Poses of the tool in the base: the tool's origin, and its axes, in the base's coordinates. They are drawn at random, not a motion.
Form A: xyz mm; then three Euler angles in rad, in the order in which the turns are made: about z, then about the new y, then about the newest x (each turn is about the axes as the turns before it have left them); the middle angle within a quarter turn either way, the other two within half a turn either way.
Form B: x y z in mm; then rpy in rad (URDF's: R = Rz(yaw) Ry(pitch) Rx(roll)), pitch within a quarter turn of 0, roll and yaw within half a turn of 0. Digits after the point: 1 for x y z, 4 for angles.
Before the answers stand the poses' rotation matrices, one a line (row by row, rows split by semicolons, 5 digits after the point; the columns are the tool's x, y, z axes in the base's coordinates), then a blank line. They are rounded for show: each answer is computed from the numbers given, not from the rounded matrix.
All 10 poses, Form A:
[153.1, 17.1, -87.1, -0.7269, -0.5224, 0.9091]
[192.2, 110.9, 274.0, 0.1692, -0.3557, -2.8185]
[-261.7, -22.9, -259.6, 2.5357, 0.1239, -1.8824]
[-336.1, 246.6, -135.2, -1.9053, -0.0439, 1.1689]
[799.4, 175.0, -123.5, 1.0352, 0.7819, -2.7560]
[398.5, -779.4, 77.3, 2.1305, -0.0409, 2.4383]
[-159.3, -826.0, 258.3, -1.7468, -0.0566, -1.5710]
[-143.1, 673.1, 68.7, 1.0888, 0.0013, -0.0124]
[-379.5, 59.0, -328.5, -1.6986, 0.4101, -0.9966]
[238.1, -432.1, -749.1, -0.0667, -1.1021, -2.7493]
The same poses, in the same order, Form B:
0.64757 0.11419 -0.75340; -0.57592 0.72075 -0.38579; 0.49896 0.68372 0.53250
0.92402 0.26867 0.27205; 0.15785 -0.91610 0.36858; 0.34825 -0.29763 -0.88890
-0.81569 0.27129 -0.51093; 0.56513 0.18502 -0.80399; -0.12358 -0.94455 -0.30424
-0.32798 0.38274 -0.86367; -0.94366 -0.09027 0.31836; 0.04389 0.91943 0.39079
0.36213 0.66157 -0.65665; 0.61021 -0.70079 -0.36952; -0.70463 -0.26688 -0.65748
-0.53049 0.66038 0.53149; 0.84670 0.38254 0.36980; 0.04089 0.64619 -0.76208
-0.17482 -0.01011 0.98455; -0.98297 -0.05566 -0.17511; 0.05657 -0.99840 -0.00020
0.46355 -0.88601 -0.01038; 0.88607 0.46350 0.00690; -0.00130 -0.01240 0.99992
-0.11689 0.58140 0.80518; -0.90960 0.26280 -0.32181; -0.39870 -0.77001 0.49812
0.45072 0.27873 0.84803; -0.03011 -0.94471 0.32651; 0.89216 -0.17270 -0.41741

[153.1, 17.1, -87.1, 0.9091, -0.5224, -0.7269]
[192.2, 110.9, 274.0, -2.8185, -0.3557, 0.1692]
[-261.7, -22.9, -259.6, -1.8824, 0.1239, 2.5357]
[-336.1, 246.6, -135.2, 1.1689, -0.0439, -1.9053]
[799.4, 175.0, -123.5, -2.7560, 0.7819, 1.0352]
[398.5, -779.4, 77.3, 2.4383, -0.0409, 2.1305]
[-159.3, -826.0, 258.3, -1.5710, -0.0566, -1.7468]
[-143.1, 673.1, 68.7, -0.0124, 0.0013, 1.0888]
[-379.5, 59.0, -328.5, -0.9966, 0.4101, -1.6986]
[238.1, -432.1, -749.1, -2.7493, -1.1021, -0.0667]

